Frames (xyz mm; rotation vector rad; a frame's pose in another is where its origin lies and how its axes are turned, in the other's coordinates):
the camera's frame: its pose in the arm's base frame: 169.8 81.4 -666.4 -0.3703 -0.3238 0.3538
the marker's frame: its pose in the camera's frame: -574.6 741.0 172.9 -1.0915 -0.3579 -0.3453
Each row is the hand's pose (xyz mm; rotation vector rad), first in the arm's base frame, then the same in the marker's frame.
Working: the arm's base frame: its pose in the marker's frame: 792.4 -550.4 -806.5 1.3064 0.9181 0.1394

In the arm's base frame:
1: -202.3 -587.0 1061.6 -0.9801 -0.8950 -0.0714
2: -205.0 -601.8 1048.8 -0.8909 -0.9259 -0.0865
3: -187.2 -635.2 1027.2 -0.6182 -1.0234 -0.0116
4: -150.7 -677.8 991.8 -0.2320 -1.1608 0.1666
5: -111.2 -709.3 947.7 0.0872 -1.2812 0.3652
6: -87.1 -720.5 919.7 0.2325 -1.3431 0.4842
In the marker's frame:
1: 1113.8 -1655.7 -1239.5 0.3150 0.0522 -0.0601
2: 1098.0 -1652.0 -1250.7 0.3820 0.0533 -0.1207
3: 1082.5 -1635.6 -1288.0 0.6305 -0.0205 -0.2334
4: 1066.6 -1600.9 -1342.2 0.9961 -0.1948 -0.3545
5: 1051.5 -1554.4 -1388.2 1.2965 -0.4072 -0.4308
6: 1044.8 -1522.8 -1409.2 1.4321 -0.5397 -0.4516

